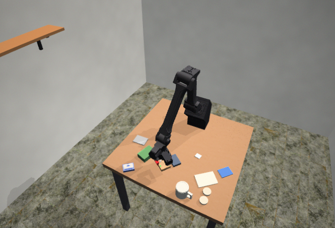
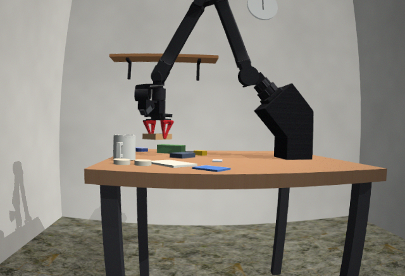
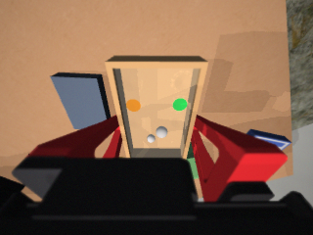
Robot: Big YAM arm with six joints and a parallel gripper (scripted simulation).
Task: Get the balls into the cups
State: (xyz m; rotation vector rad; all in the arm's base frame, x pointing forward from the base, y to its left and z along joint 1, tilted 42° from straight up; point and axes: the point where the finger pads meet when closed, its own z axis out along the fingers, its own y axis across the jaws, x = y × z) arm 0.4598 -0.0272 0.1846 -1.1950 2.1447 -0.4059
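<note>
The dark blue block lies 100 mm behind my hand, 40 mm to the left of it and 70 mm below it. From my hand the other things lie so: yellow block: 170 mm behind, 100 mm to the right, 70 mm below; then wooden puzzle: 10 mm below; then green block: 40 mm behind, 160 mm to the right, 60 mm below.
</note>
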